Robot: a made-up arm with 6 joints.
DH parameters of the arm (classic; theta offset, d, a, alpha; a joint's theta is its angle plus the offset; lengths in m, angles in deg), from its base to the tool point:
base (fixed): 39.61 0 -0.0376 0
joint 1: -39.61 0.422 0.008 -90
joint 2: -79.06 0 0.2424 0
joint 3: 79.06 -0.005 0.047 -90
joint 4: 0 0.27 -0.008 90
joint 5: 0 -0.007 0.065 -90
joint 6: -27.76 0 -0.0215 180
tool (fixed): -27.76 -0.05 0 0
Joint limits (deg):
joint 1: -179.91..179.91
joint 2: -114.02..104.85
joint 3: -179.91..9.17
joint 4: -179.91..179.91
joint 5: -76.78..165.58
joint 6: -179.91..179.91
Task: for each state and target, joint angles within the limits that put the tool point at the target. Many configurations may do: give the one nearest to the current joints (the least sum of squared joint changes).
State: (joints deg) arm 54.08 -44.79 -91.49 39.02 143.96 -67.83
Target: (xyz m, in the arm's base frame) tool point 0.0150 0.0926 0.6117
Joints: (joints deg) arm 57.82 -47.78 -50.86 35.69 153.14 -68.60
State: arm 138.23 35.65 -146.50 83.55 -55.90 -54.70
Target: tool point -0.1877 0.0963 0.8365
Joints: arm 160.24 2.53 -143.11 92.11 -76.78 -63.07
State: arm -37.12 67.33 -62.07 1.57 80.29 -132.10
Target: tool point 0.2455 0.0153 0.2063
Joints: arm 9.57 45.44 -58.16 11.47 89.24 -134.75
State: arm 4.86 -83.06 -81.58 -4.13 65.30 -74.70
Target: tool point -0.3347 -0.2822 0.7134
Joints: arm 35.12 -106.53 -96.45 -6.72 63.05 -74.16
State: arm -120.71 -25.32 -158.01 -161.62 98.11 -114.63
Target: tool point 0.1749 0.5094 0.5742
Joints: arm -111.71 -73.03 -172.84 -160.67 94.22 -117.29
